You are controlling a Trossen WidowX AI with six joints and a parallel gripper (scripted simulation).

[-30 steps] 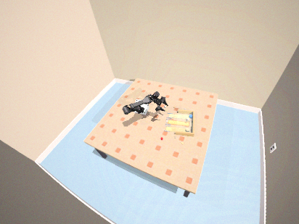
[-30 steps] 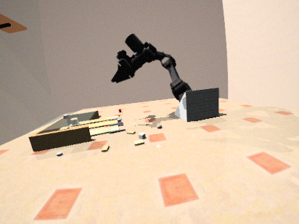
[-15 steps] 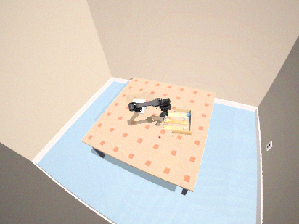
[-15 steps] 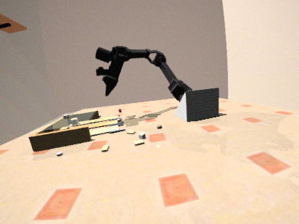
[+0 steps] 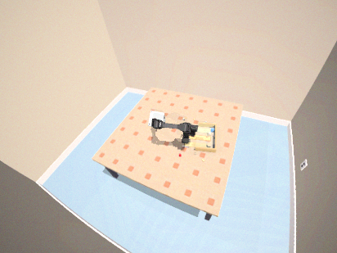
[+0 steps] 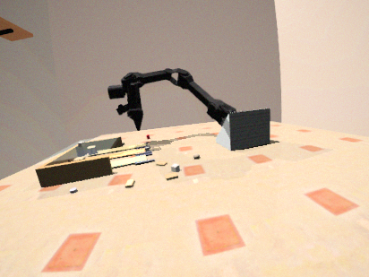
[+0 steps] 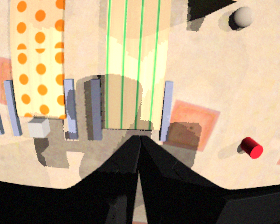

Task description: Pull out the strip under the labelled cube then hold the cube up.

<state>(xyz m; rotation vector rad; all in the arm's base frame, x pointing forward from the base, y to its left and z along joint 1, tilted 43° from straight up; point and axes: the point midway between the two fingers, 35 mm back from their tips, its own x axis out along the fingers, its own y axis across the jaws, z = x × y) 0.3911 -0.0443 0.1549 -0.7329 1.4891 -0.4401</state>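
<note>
My gripper tip is 110 mm to the right of the orange-dotted strip, 90 mm short of it and 70 mm above it. Also, from my gripper tip: red object: 150 mm to the right, 60 mm below, 20 mm behind.
</note>
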